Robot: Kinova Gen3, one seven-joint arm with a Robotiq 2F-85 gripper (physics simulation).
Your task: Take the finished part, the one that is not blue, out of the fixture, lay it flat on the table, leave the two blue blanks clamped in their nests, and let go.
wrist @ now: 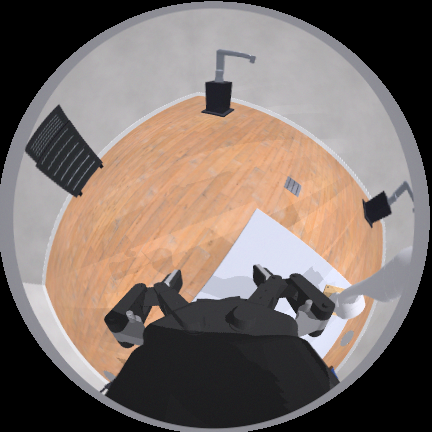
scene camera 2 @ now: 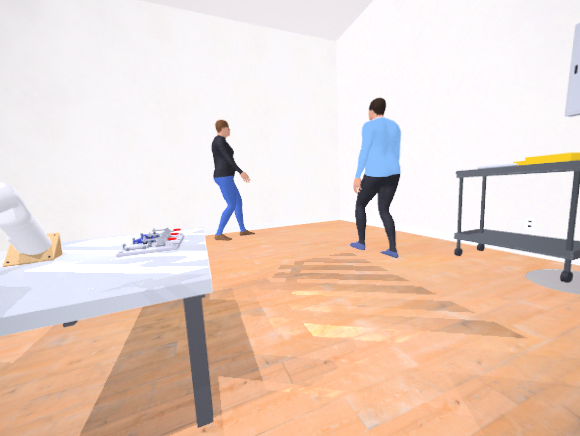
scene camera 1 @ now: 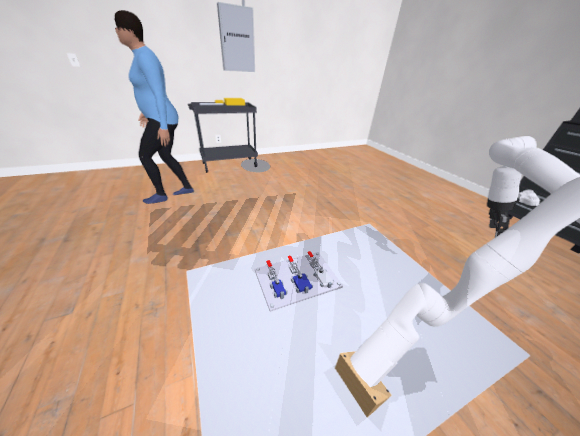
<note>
The pictures show: my gripper and a fixture plate.
</note>
